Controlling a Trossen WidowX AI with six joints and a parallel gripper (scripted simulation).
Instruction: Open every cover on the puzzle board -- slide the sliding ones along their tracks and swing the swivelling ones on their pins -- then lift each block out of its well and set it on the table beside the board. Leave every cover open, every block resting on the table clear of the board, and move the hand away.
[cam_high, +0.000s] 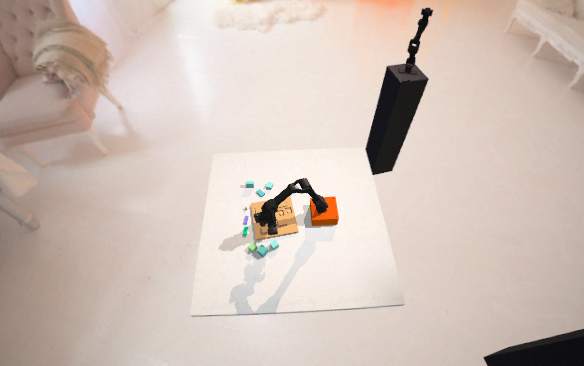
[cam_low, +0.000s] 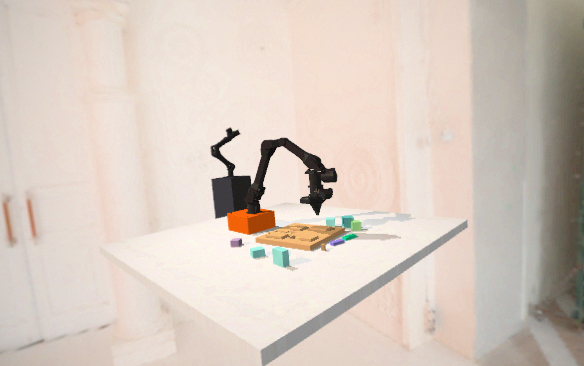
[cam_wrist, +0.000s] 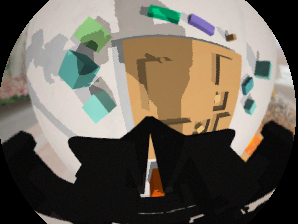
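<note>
The tan puzzle board lies 2 cm behind my gripper tip, 12 cm to the right of it and 6 cm below it. Round my gripper tip: purple bar (17 cm ahead, 15 cm to the right, 7 cm below); green block (16 cm ahead, 8 cm to the left, 6 cm below); green bar (19 cm ahead, 6 cm to the right, 7 cm below).
</note>
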